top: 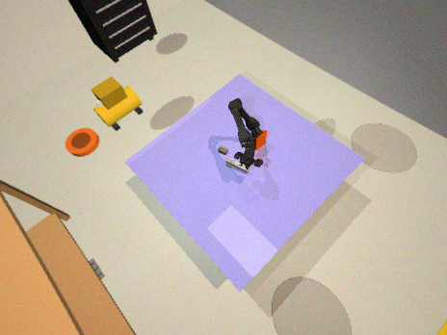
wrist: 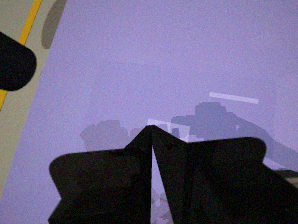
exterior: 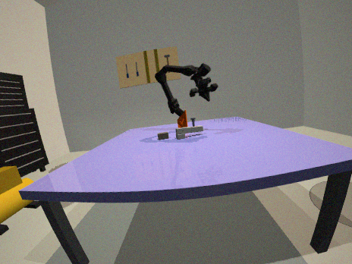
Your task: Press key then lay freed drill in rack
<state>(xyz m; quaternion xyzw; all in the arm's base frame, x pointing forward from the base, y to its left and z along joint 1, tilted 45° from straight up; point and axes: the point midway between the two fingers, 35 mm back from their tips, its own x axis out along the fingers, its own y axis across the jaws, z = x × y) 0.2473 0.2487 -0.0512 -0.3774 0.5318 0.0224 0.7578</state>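
Now: gripper tip 40 mm past the dark key, 120 mm to the left of it and 130 mm above it. Round my gripper tip: thin drill 10 mm behind, 170 mm to the right, 170 mm below; grey block 20 mm behind, 150 mm to the right, 180 mm below.
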